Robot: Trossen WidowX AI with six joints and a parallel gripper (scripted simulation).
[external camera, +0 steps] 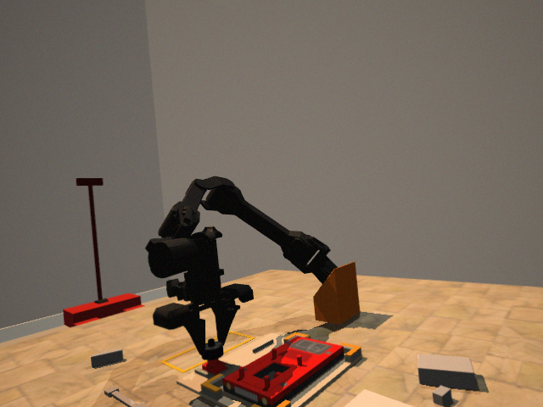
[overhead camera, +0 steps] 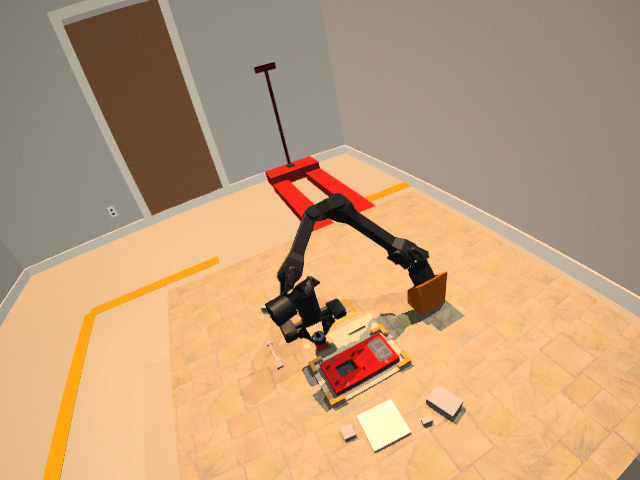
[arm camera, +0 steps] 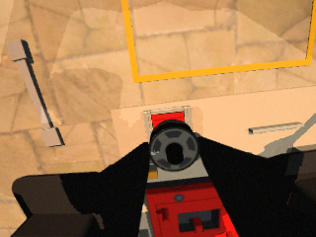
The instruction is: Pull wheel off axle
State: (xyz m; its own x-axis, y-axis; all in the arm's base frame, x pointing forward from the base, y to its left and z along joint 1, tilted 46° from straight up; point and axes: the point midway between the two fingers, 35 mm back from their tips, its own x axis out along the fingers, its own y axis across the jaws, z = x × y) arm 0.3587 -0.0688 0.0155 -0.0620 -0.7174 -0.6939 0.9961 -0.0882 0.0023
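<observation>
Now: the wheel right at my gripper tip. From my gripper tip the other things lie so: cream square plate: 310 mm to the left, 40 mm below, 10 mm behind; wrench: 140 mm ahead, 60 mm to the right, 40 mm below; upright axle: 10 mm below.
</observation>
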